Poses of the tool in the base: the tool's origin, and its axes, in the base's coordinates. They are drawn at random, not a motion.
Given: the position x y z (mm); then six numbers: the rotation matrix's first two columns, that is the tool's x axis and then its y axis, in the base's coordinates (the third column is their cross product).
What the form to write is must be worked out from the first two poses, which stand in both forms.
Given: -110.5, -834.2, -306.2, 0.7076, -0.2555, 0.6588, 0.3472, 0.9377, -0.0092
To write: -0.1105, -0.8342, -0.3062, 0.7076, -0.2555, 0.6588, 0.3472, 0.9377, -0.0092
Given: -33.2, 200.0, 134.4, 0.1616, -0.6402, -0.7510, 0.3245, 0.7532, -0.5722
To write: -0.0332, 0.2000, 0.1344, 0.1616, -0.6402, -0.7510, 0.3245, 0.7532, -0.5722
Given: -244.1, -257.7, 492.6, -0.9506, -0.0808, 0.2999, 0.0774, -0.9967, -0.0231
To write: -0.2441, -0.2577, 0.4926, -0.9506, -0.0808, 0.2999, 0.0774, -0.9967, -0.0231
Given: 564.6, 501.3, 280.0, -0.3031, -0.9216, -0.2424, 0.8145, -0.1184, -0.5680
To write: 0.5646, 0.5013, 0.2800, -0.3031, -0.9216, -0.2424, 0.8145, -0.1184, -0.5680
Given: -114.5, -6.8, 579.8, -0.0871, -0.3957, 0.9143, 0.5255, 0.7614, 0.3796
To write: -0.1145, -0.0068, 0.5798, -0.0871, -0.3957, 0.9143, 0.5255, 0.7614, 0.3796
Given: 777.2, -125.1, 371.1, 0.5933, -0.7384, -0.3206, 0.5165, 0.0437, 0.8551
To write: 0.7772, -0.1251, 0.3711, 0.5933, -0.7384, -0.3206, 0.5165, 0.0437, 0.8551
